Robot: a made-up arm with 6 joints. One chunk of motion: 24 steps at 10 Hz.
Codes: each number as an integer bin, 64 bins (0 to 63) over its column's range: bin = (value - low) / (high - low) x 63, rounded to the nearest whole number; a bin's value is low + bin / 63 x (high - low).
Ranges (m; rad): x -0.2..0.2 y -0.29..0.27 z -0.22..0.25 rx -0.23..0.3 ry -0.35..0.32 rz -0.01..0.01
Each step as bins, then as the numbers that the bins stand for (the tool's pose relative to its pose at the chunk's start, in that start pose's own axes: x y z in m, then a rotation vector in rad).
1 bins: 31 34 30 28 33 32
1 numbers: -0.0032 0.0122 0.0038 0.0056 0.0010 0.0002
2 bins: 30 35 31 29 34 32
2 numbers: -0.0095 0.0211 0.0113 0.0140 0.0116 0.0002
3 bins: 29 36 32 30 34 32
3 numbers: -0.0159 0.0300 0.0187 0.0224 0.0116 0.0002
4 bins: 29 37 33 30 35 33
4 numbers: -0.0159 0.0389 0.0262 0.0224 0.0222 0.0005
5 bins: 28 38 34 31 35 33
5 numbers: -0.0222 0.0478 0.0337 0.0308 0.0222 0.0005
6 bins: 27 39 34 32 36 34
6 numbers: -0.0286 0.0567 0.0337 0.0392 0.0329 0.0008
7 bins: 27 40 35 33 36 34
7 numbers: -0.0286 0.0656 0.0411 0.0476 0.0329 0.0008
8 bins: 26 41 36 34 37 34
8 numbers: -0.0349 0.0744 0.0486 0.0560 0.0435 0.0008
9 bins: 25 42 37 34 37 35
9 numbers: -0.0413 0.0833 0.0560 0.0560 0.0435 0.0011
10 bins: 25 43 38 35 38 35
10 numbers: -0.0413 0.0922 0.0635 0.0644 0.0541 0.0011
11 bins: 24 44 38 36 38 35
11 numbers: -0.0476 0.1011 0.0635 0.0729 0.0541 0.0011
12 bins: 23 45 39 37 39 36
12 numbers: -0.0540 0.1100 0.0710 0.0813 0.0648 0.0014
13 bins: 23 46 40 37 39 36
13 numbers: -0.0540 0.1189 0.0784 0.0813 0.0648 0.0014
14 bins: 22 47 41 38 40 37
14 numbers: -0.0603 0.1278 0.0859 0.0897 0.0754 0.0017
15 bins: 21 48 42 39 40 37
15 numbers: -0.0667 0.1367 0.0933 0.0981 0.0754 0.0017
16 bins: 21 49 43 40 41 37
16 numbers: -0.0667 0.1456 0.1008 0.1065 0.0860 0.0017
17 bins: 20 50 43 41 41 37
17 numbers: -0.0730 0.1544 0.1008 0.1149 0.0860 0.0017
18 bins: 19 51 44 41 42 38
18 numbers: -0.0794 0.1633 0.1083 0.1149 0.0967 0.0021
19 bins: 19 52 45 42 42 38
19 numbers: -0.0794 0.1722 0.1157 0.1233 0.0967 0.0021
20 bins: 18 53 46 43 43 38
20 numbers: -0.0857 0.1811 0.1232 0.1317 0.1073 0.0021
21 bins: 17 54 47 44 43 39
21 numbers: -0.0921 0.1900 0.1306 0.1402 0.1073 0.0024
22 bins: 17 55 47 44 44 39
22 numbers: -0.0921 0.1989 0.1306 0.1402 0.1179 0.0024
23 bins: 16 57 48 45 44 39
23 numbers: -0.0984 0.2167 0.1381 0.1486 0.1179 0.0024
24 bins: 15 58 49 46 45 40
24 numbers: -0.1048 0.2256 0.1456 0.1570 0.1286 0.0027
